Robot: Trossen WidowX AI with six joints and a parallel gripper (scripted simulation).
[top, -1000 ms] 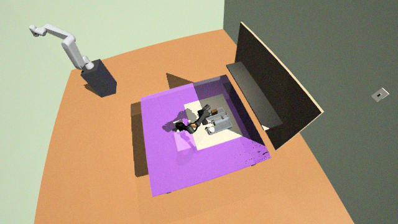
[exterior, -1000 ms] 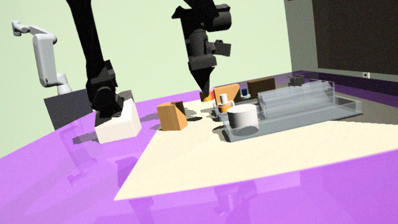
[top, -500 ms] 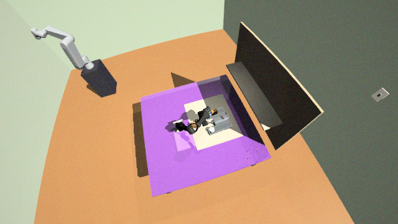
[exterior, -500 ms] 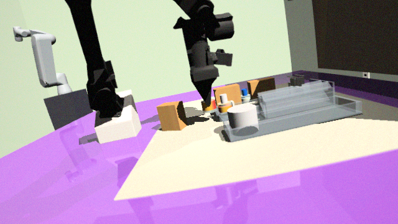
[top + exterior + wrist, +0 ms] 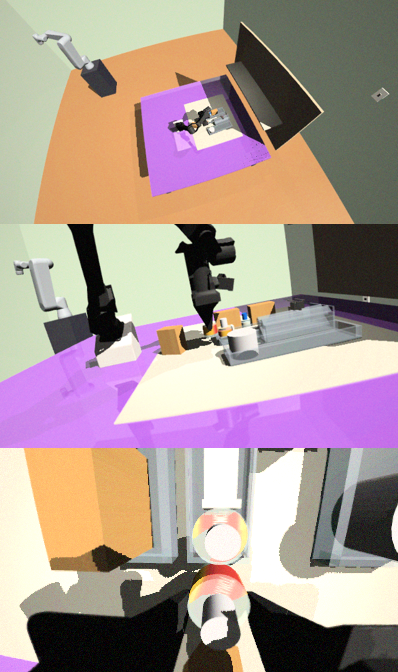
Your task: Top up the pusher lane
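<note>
The grey mat lies 11 cm ahead of my gripper tip, 3 cm to the left of it and 5 cm below it. From my gripper tip the other things lie so: clear lane rack 19 cm ahead, 1 cm to the right, 3 cm below; then grey cylinder 7 cm ahead, 12 cm to the right, 2 cm below; then brown box 11 cm behind, 1 cm to the right, 1 cm below.
</note>
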